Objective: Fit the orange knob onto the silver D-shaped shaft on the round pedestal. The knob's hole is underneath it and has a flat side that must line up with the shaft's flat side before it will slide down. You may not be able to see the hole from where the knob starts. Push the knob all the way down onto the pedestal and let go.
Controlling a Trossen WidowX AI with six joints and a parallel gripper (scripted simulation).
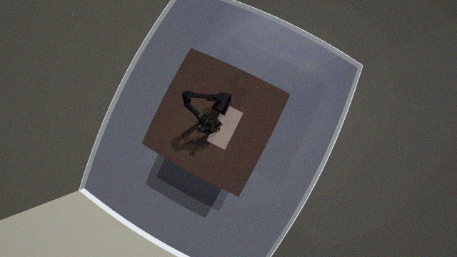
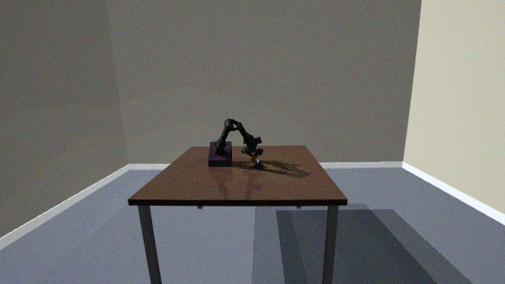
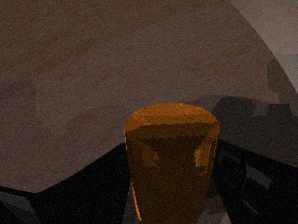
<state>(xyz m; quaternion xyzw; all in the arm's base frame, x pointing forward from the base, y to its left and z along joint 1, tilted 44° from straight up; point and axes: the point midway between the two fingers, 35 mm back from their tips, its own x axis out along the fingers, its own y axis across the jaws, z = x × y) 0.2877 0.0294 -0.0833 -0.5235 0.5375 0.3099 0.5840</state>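
The dark round pedestal lies 17 cm to the right of my gripper tip and 4 cm ahead of it. The rest, counted from my gripper tip: orange knob 1 cm above.
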